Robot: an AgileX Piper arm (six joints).
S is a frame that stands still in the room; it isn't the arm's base.
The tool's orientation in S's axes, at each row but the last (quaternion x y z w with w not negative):
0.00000, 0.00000, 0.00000, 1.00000
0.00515, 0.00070, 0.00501, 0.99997
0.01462, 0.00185, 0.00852, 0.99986
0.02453, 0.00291, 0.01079, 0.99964
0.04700, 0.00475, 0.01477, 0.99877
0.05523, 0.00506, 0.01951, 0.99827
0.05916, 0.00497, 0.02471, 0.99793
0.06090, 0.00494, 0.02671, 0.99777
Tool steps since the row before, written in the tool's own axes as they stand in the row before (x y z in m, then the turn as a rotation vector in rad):
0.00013, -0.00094, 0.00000, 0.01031, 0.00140, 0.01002
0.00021, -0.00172, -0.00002, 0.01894, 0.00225, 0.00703
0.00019, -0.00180, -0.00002, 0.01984, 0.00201, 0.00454
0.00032, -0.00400, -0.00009, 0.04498, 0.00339, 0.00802
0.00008, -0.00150, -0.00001, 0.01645, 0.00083, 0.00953
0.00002, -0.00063, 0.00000, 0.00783, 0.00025, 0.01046
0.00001, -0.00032, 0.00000, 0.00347, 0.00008, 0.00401
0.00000, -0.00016, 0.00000, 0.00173, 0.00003, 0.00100
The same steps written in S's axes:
0.00013, -0.00094, 0.00000, 0.01031, 0.00140, 0.01002
0.00023, -0.00172, -0.00004, 0.01893, 0.00237, 0.00703
0.00022, -0.00180, -0.00007, 0.01982, 0.00222, 0.00453
0.00041, -0.00398, -0.00029, 0.04495, 0.00397, 0.00794
0.00012, -0.00149, -0.00015, 0.01652, 0.00043, 0.00943
0.00004, -0.00062, -0.00007, 0.00794, -0.00059, 0.01036
0.00003, -0.00032, -0.00004, 0.00351, -0.00022, 0.00397
0.00001, -0.00016, -0.00002, 0.00174, 0.00000, 0.00098

